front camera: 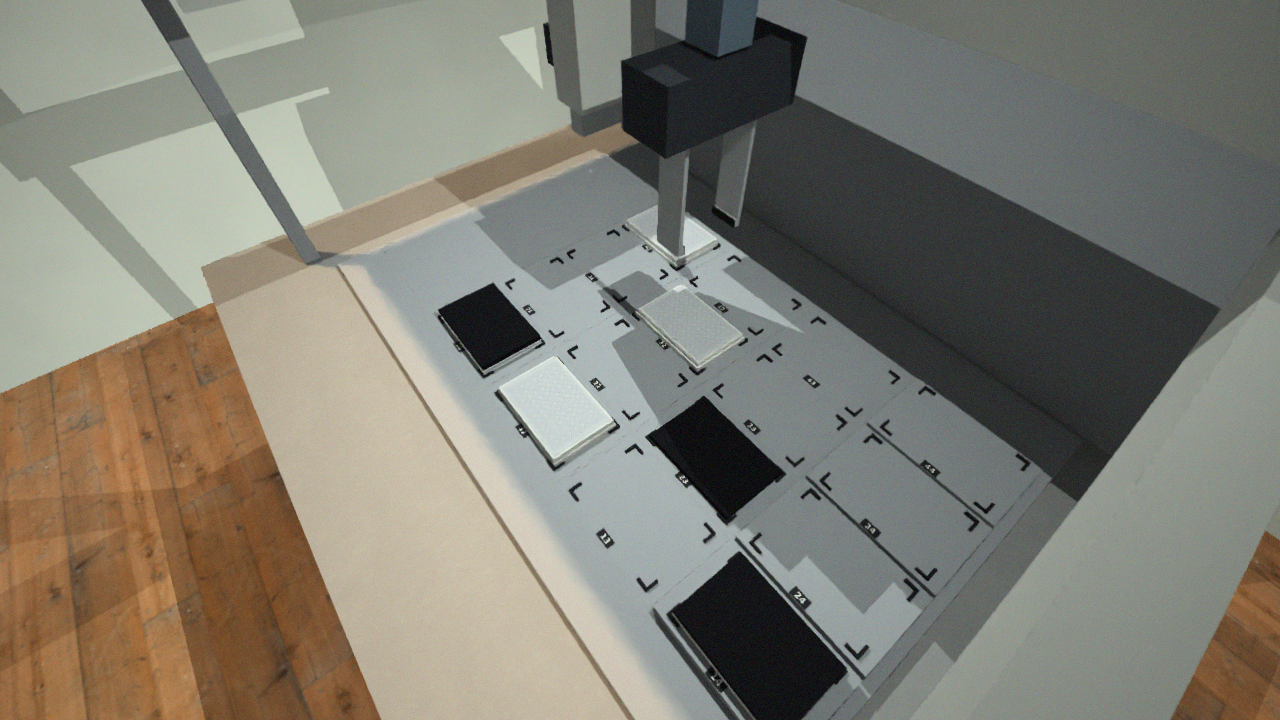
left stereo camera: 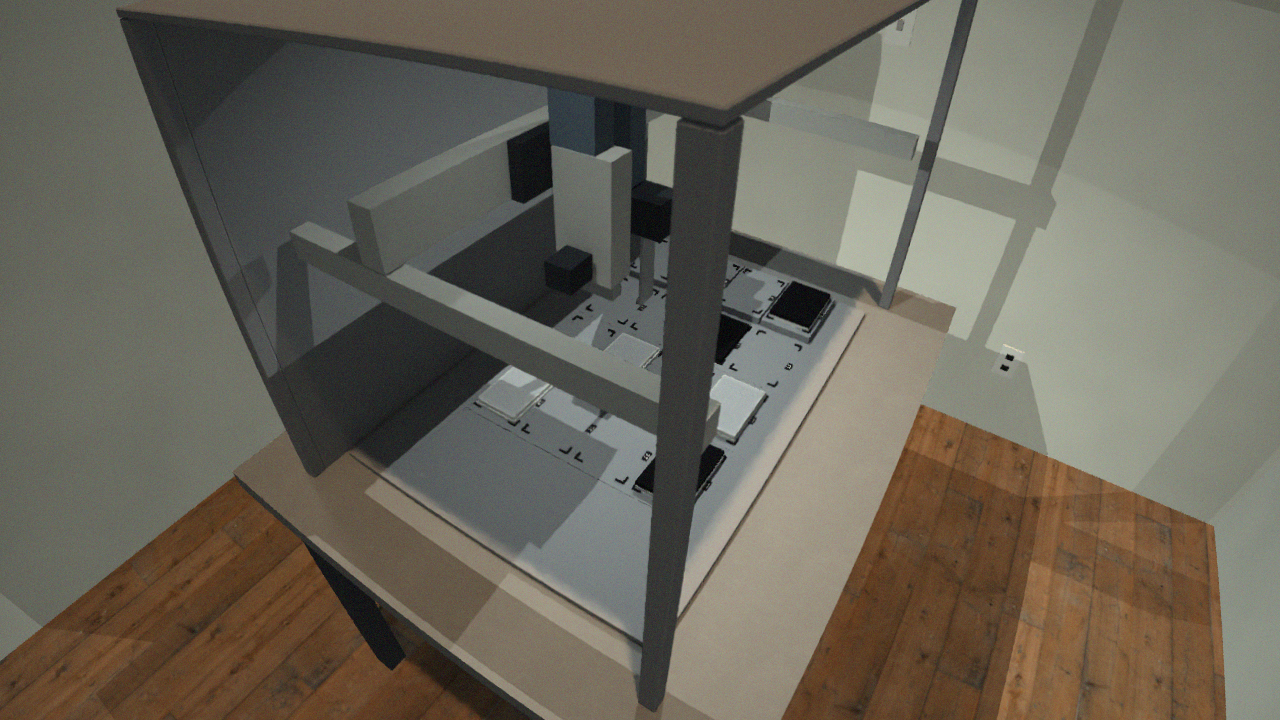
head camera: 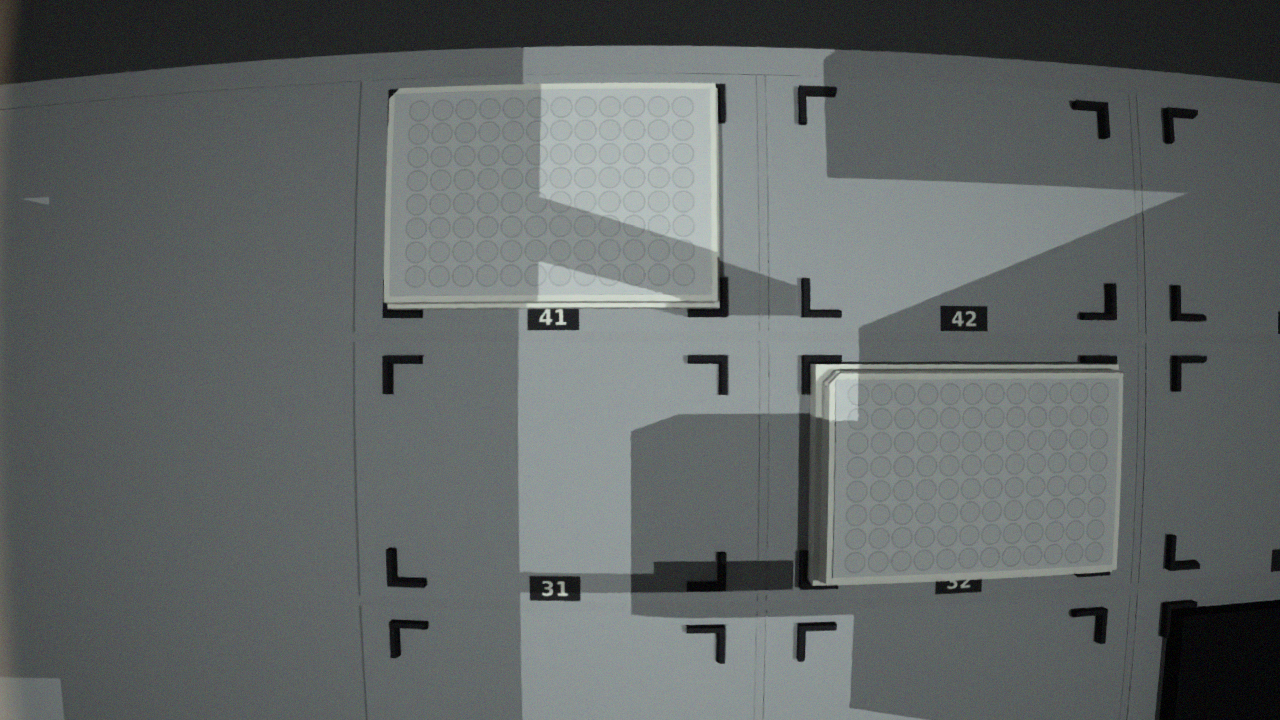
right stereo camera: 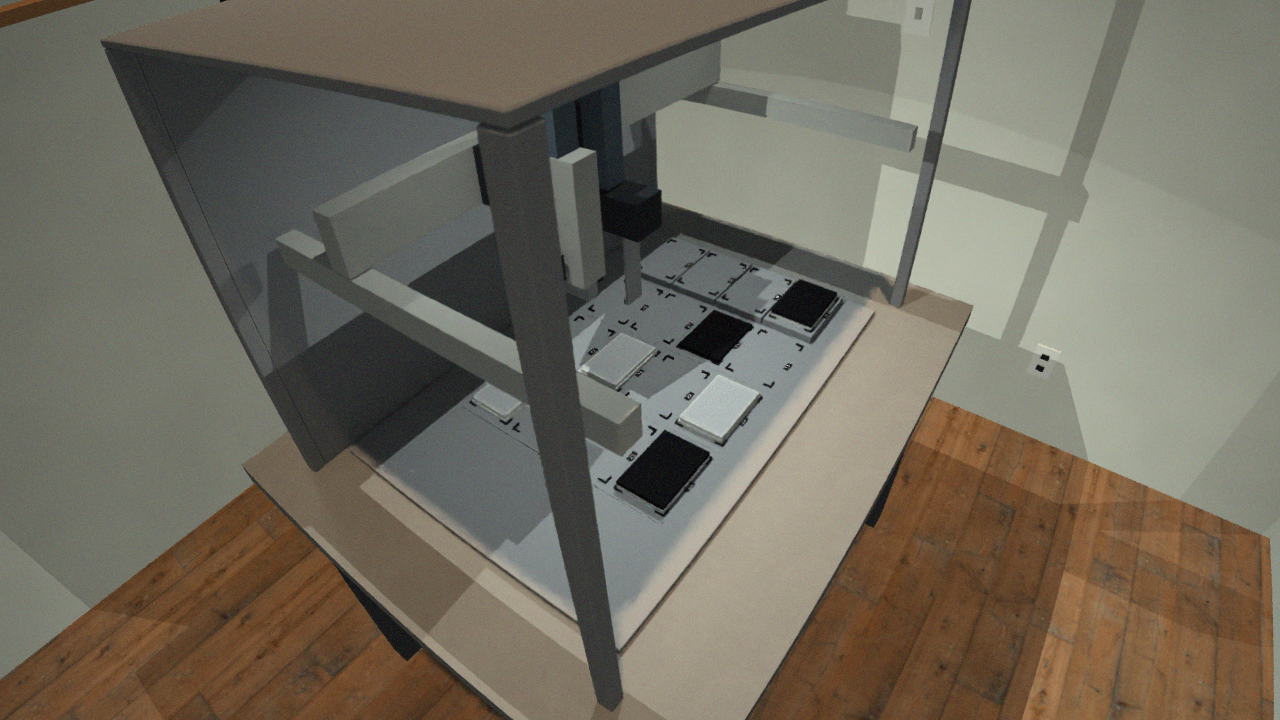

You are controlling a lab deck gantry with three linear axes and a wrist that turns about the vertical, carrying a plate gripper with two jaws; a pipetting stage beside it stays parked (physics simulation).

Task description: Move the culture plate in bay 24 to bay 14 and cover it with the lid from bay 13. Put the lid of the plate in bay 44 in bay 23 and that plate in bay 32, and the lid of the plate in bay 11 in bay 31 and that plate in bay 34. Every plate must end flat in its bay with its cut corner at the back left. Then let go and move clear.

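Places are measured from the robot's base along level axes (x ahead, y left, z up), in metres.
Pixels of known places: gripper, fingertip midpoint: (front camera: 698, 232) (left stereo camera: 623, 291) (right stereo camera: 613, 291); robot's base, origin of the base link: (front camera: 440, 317) (right stereo camera: 663, 514).
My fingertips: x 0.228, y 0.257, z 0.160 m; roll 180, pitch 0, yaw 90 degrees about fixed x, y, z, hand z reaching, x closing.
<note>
Ahead of a thing's pixels: the offset from my fingertips to its top centre. "spot": to the spot under its first point.
The pale plate without a lid {dx +0.000, dy +0.000, dz -0.146 m} (front camera: 691, 325) (head camera: 975, 474) (right stereo camera: 620, 358) lies flat in bay 32, its cut corner at the back left. A thin black lid {dx +0.164, dy -0.107, dz -0.152 m} (front camera: 716, 458) (head camera: 1230, 667) (right stereo camera: 714, 336) lies in bay 23. The culture plate with a black lid on it {dx +0.329, dy -0.214, dz -0.129 m} (front camera: 756, 635) (left stereo camera: 801, 304) (right stereo camera: 805, 304) sits in bay 14. A black-lidded plate {dx -0.164, dy -0.214, dz -0.144 m} (front camera: 489, 327) (right stereo camera: 664, 470) sits in bay 11. Bays 13, 24, 31, 34 and 44 hold no plate. My gripper (front camera: 704, 236) is open and empty, raised above the deck behind the bay 32 plate; in the stereo views it is partly hidden.
A white plate {dx +0.000, dy -0.214, dz -0.146 m} (front camera: 556, 410) (left stereo camera: 737, 407) (right stereo camera: 719, 407) sits in bay 12. Another pale plate {dx -0.164, dy +0.107, dz -0.146 m} (front camera: 642, 229) (head camera: 553, 192) (left stereo camera: 512, 394) sits in bay 41 at the back left. The pipetting stage (front camera: 601, 62) (left stereo camera: 586, 219) hangs beside the gripper. Frame posts {spot: dx -0.499, dy -0.366, dz +0.352 m} (left stereo camera: 684, 402) (right stereo camera: 546, 402) stand at the deck corners.
</note>
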